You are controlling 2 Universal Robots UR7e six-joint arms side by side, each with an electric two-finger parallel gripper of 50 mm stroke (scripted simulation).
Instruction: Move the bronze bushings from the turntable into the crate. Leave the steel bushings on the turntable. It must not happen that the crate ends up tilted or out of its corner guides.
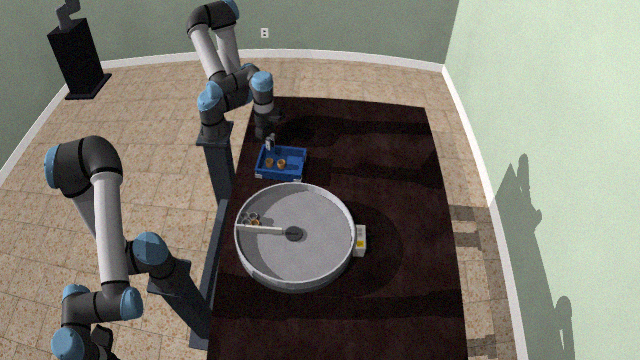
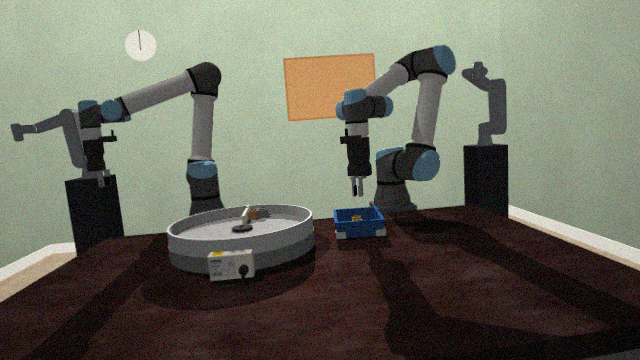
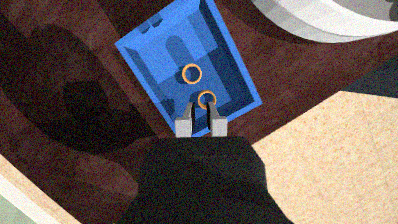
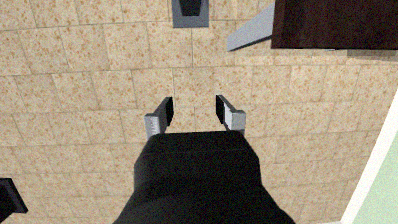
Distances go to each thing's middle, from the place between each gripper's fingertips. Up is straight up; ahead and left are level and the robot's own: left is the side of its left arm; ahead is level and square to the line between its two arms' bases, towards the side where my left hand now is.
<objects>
I see the blue crate (image 1: 294, 158) 90 mm below my left hand (image 2: 358, 196), 40 mm ahead of it and 10 mm to the right of it.
Right now my right hand (image 2: 105, 185) is 34 cm short of the blue crate, 98 cm to the right of it and 16 cm above it.
</objects>
